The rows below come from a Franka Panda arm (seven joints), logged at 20 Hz.
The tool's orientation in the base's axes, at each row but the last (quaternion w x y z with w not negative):
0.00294 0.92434 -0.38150 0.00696
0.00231 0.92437 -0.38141 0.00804
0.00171 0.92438 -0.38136 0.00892
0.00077 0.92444 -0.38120 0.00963
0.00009 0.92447 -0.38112 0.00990
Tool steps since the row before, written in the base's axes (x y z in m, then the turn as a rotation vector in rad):
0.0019 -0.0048 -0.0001 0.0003 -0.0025 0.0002
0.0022 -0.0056 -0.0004 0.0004 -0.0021 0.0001
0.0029 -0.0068 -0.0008 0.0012 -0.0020 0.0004
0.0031 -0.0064 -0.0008 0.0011 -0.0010 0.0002
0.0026 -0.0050 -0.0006 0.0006 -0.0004 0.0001
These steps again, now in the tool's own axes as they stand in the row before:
0.0047 0.0021 0.0002 0.0020 0.0016 -0.0002
0.0055 0.0024 0.0005 0.0018 0.0012 -0.0001
0.0068 0.0028 0.0009 0.0023 0.0006 -0.0004
0.0067 0.0024 0.0009 0.0015 -0.0001 -0.0002
0.0054 0.0017 0.0007 0.0007 -0.0001 -0.0001

